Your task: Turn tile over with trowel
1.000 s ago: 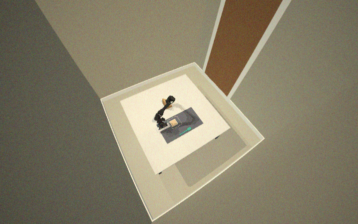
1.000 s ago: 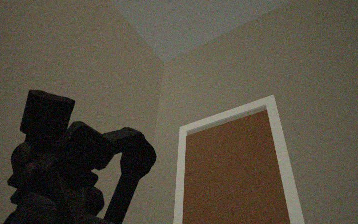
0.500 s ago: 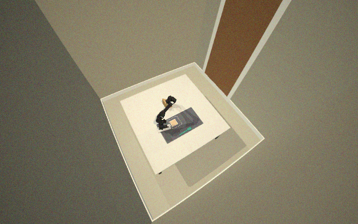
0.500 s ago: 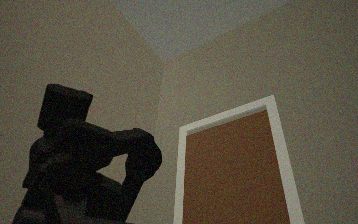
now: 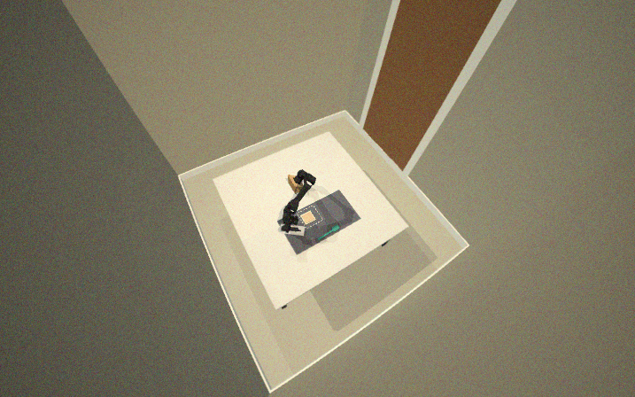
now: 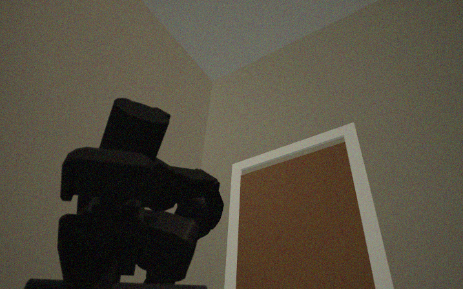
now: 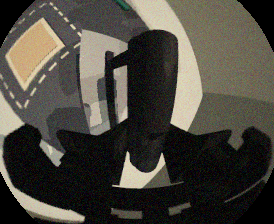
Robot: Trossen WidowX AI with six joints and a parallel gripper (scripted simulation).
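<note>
The small trowel lies 20 mm behind my gripper tip and 10 mm to the left of it. From my gripper tip the other things lie so: dark grey mat (20 mm behind, 290 mm to the left, 80 mm below); tan tile (80 mm behind, 210 mm to the left, 50 mm below); green trowel (110 mm ahead, 330 mm to the left, 50 mm below).
</note>
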